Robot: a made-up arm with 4 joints.
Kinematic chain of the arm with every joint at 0, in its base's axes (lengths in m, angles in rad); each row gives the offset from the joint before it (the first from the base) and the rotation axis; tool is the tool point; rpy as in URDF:
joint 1: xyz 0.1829 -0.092 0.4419 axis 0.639 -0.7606 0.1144
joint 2: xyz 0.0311 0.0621 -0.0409 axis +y
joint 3: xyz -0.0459 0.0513 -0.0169 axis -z
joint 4: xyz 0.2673 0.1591 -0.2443 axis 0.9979 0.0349 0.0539
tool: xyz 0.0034 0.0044 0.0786 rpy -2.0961 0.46 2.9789
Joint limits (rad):
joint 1: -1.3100..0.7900
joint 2: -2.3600..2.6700
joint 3: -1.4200..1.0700
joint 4: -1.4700..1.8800
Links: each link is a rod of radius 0.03 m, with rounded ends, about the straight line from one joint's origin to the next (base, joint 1, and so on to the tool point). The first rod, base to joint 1, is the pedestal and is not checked.
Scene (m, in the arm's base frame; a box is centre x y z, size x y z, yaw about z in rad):
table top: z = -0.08
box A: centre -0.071 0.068 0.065 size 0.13 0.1 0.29 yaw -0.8
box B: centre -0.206 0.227 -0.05 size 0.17 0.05 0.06 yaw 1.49
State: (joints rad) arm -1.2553 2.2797 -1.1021 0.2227
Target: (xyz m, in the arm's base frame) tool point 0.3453 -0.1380 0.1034
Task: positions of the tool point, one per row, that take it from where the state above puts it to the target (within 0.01 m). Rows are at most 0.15 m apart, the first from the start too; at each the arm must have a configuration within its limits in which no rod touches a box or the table.
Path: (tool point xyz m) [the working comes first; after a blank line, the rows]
Joints at the target: -0.5783 0.0251 0.6311 0.1265
Straight joint move there: touches box A.

1: 0.1352 0.3381 0.3170
2: 0.1087 0.3553 0.3901
3: 0.0548 0.3525 0.4490
4: -0.0163 0.3324 0.4724
5: -0.0021 0.3354 0.3361
6: 0.0391 0.3023 0.2118
7: 0.1016 0.2385 0.1144
8: 0.1753 0.1525 0.0544
9: 0.2483 0.0547 0.0356
10: 0.3082 -0.0451 0.0549
11: 0.3453 -0.1380 0.1034

